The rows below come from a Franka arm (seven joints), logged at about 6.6 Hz.
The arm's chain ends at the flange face. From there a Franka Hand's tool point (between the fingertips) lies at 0.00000 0.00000 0.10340 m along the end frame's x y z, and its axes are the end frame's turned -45 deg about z.
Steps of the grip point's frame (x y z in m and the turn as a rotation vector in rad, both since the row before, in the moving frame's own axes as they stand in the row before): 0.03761 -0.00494 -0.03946 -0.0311 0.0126 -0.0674; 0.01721 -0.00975 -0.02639 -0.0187 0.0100 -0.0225; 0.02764 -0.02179 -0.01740 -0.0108 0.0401 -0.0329; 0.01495 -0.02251 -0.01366 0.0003 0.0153 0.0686; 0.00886 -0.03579 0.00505 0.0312 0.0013 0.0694; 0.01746 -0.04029 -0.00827 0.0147 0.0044 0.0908; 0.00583 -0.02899 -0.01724 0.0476 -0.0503 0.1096; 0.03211 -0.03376 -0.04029 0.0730 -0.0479 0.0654
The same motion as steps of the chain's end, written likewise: 0.01986 -0.03133 -0.03940 -0.0131 0.0309 -0.0674; 0.00317 -0.01968 -0.02637 -0.0062 0.0203 -0.0225; 0.00045 -0.03275 -0.01731 0.0207 0.0360 -0.0329; -0.00648 -0.02539 -0.01365 0.0110 0.0106 0.0686; -0.01694 -0.02912 0.00510 0.0230 -0.0211 0.0694; -0.01545 -0.03941 -0.00826 0.0135 -0.0073 0.0908; -0.00923 -0.02443 -0.01699 -0.0019 -0.0692 0.1096; 0.00760 -0.04446 -0.03990 0.0177 -0.0855 0.0654
